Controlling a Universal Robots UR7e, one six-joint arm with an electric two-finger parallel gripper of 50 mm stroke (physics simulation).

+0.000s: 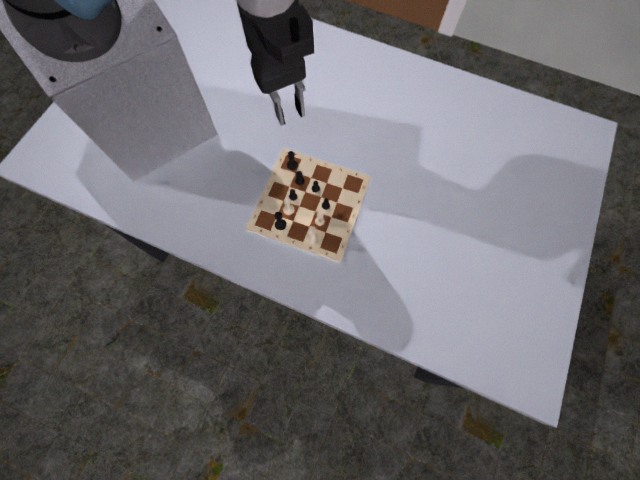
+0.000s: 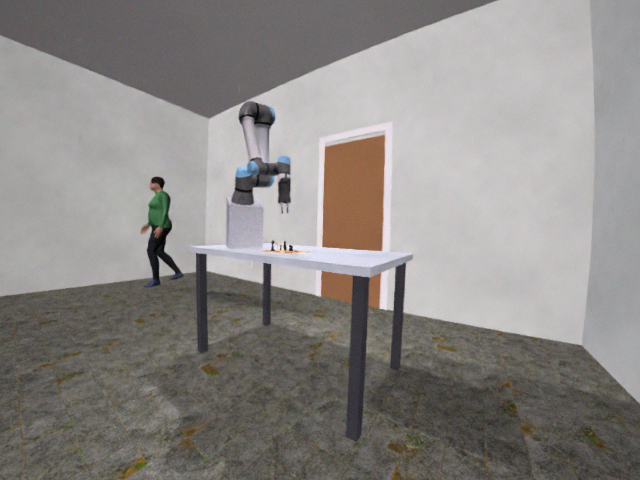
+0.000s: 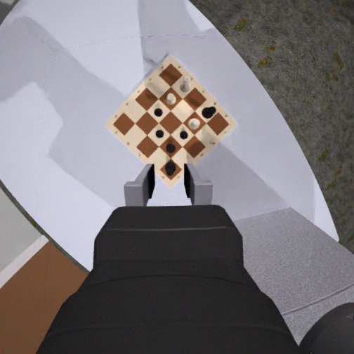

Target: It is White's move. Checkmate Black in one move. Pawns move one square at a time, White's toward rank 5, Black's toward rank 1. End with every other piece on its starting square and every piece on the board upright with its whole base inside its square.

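Places are measured from the arm's base along level axes (x left, y ahead, z down), in metres.
Pixels of known places: gripper, fingertip midpoint: [image 1: 290, 116] [image 2: 284, 212]; arm's base, link origin: [image 1: 68, 13] [image 2: 242, 201].
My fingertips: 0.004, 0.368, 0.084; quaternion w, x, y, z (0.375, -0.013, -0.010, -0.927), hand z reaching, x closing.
For each thing: its top centre in the pictures, then the offset to it from my fingertips, as dx, dy, dz. Level surfaces: height alone.
- white pawn, top centre: [image 1: 319, 215] -0.076, +0.084, +0.192
- tall white piece, top centre: [image 1: 312, 227] -0.119, +0.083, +0.162
- white table, surface height: dz +0.231
The chessboard [image 1: 339, 257] [image 3: 172, 59] [image 2: 303, 251] holds upright pieces. A white piece [image 1: 288, 208] [image 3: 194, 123] stands on b2, a white pawn [image 1: 320, 220] [image 3: 171, 99] on d2 and a tall white piece [image 1: 312, 237] [image 3: 186, 84] on d1. Black pieces stand on a5 [image 1: 292, 162], b4 [image 1: 299, 178], b1 [image 1: 279, 221] [image 3: 208, 112], c4 [image 1: 315, 187] [image 3: 159, 134], b3 [image 1: 293, 195] [image 3: 183, 135] and d3 [image 1: 325, 204] [image 3: 158, 112]. Exact piece types are too small to tell. My gripper [image 1: 291, 119] [image 2: 284, 211] [image 3: 169, 173] is open and empty, high above the table.
The board lies on the white table [image 1: 465, 248] [image 2: 330, 256]. The grey robot pedestal [image 1: 139, 113] [image 2: 244, 224] stands on the table beside the board's a-file side. A person in green [image 2: 159, 209] is on the floor away from the table, near the left wall.
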